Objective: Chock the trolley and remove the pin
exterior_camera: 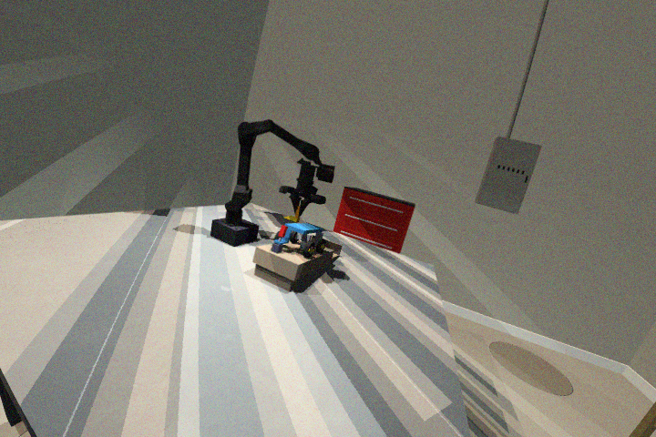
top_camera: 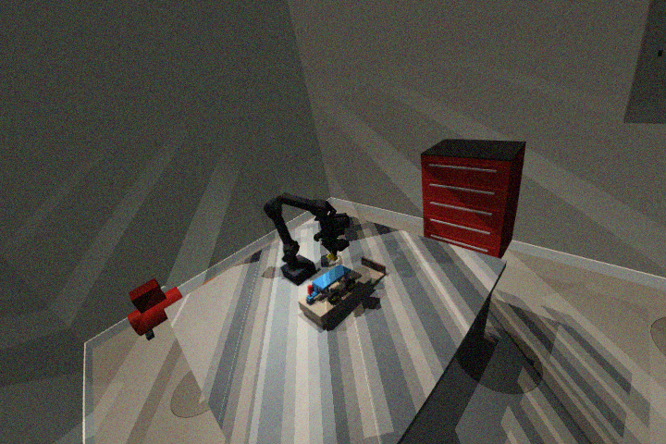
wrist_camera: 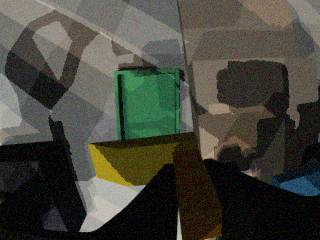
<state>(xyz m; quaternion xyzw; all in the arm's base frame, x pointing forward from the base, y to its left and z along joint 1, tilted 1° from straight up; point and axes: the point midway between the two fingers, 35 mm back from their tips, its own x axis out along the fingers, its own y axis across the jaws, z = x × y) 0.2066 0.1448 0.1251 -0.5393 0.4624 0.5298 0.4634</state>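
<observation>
The yellow chock lies 2 cm behind my gripper tip, 1 cm to the right of it and 1 cm below it. The rest, counted from my gripper tip: blue trolley (11 cm ahead, 10 cm to the right, 5 cm below); then green tray (3 cm behind, 2 cm to the right, 17 cm below); then ramp (11 cm ahead, 10 cm to the right, 11 cm below).
</observation>
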